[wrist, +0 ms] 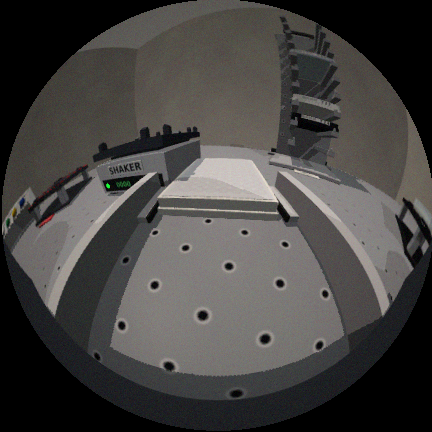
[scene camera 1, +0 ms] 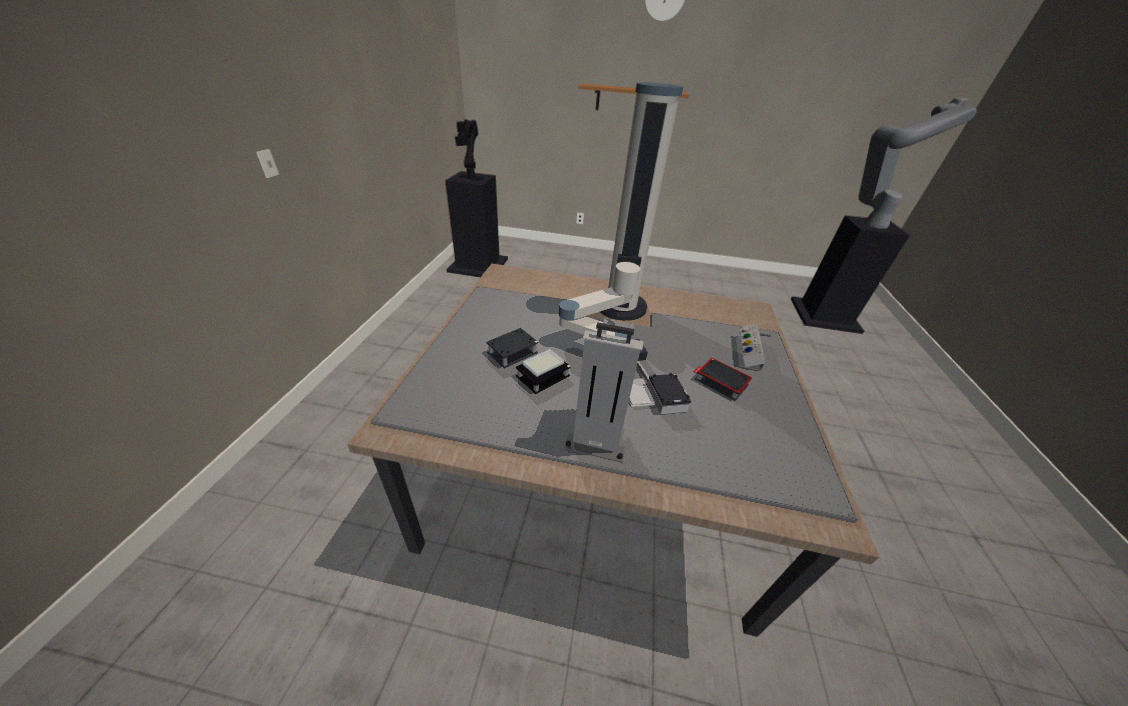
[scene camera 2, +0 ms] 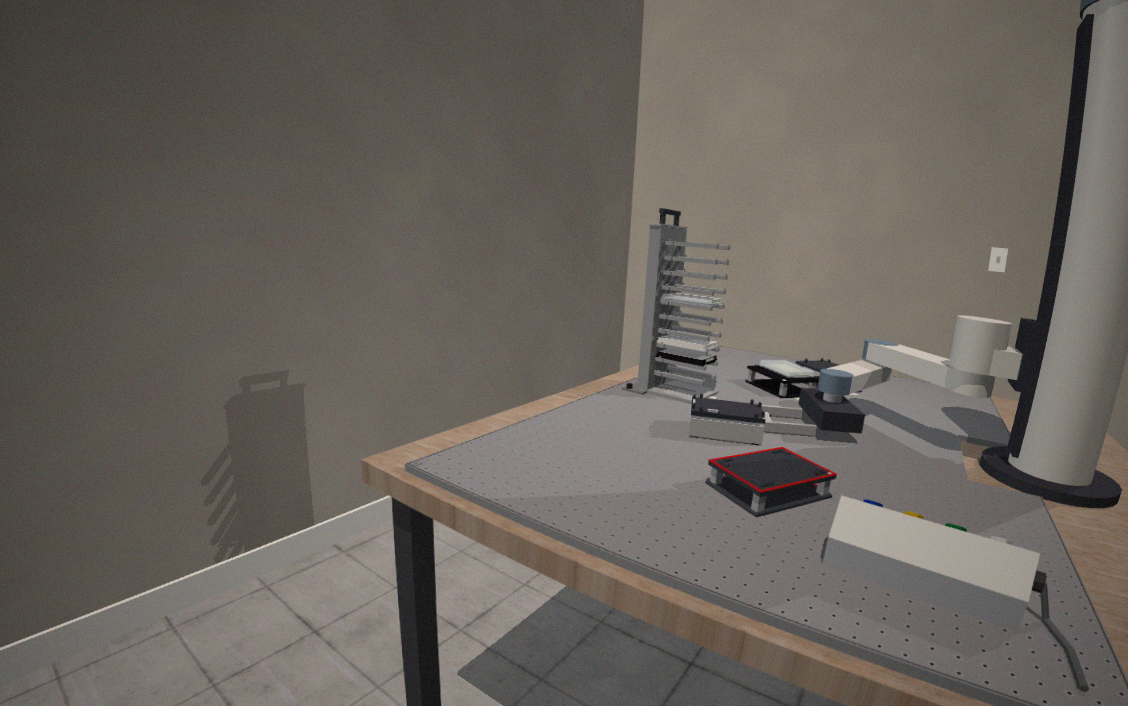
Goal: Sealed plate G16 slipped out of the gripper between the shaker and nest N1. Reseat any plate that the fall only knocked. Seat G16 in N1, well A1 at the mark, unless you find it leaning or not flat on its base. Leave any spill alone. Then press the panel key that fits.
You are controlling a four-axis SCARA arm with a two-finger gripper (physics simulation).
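Places are measured from the arm's base along level axes (x back, y left, z down), in centimetres.
Pixels of known places: gripper, fingertip midpoint: (wrist: pixel 217 179) (scene camera 1: pixel 635 385); arm's base, link origin: (scene camera 1: pixel 620 306) (scene camera 2: pixel 1046 479).
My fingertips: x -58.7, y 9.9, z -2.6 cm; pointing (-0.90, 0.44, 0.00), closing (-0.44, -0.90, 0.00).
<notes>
Ahead of a thing's pixels: the offset from my fingertips to its middle.
A white plate @[dx -2.6, dy +0.8, dz +0.6 cm] (scene camera 1: pixel 639 394) (wrist: pixel 225 181) lies flat on the grey mat beside the shaker (scene camera 1: pixel 670 392) (scene camera 2: pixel 726 426) (wrist: pixel 182 155); no label on it is readable. My gripper (wrist: pixel 217 179) is low over the mat, its two pads against the near end of the plate's long sides, shut on it. In scene camera 2 the gripper (scene camera 2: pixel 766 419) reaches toward the shaker, which hides much of the plate. A black nest (scene camera 1: pixel 542 372) (scene camera 2: pixel 781 378) holds a pale plate @[dx -1.4, dy -34.6, dz -5.0 cm] (scene camera 1: pixel 543 362) (scene camera 2: pixel 788 367). A dark nest @[dx +8.1, dy -49.4, dz -1.9 cm] (scene camera 1: pixel 511 345) beside it bears no visible plate. Which is N1 is not readable.
A tall rack @[dx -24.2, dy -11.0, dz -21.0 cm] (scene camera 1: pixel 603 391) (scene camera 2: pixel 654 308) (wrist: pixel 285 107) with several plates stands beyond the white plate. A red-rimmed nest @[dx +11.8, dy +32.2, dz -0.8 cm] (scene camera 1: pixel 722 376) (scene camera 2: pixel 769 470) stands on the shaker's other side. The key panel @[dx +34.6, dy +45.6, dz -2.8 cm] (scene camera 1: pixel 751 353) (scene camera 2: pixel 927 553) has green, yellow and blue keys.
</notes>
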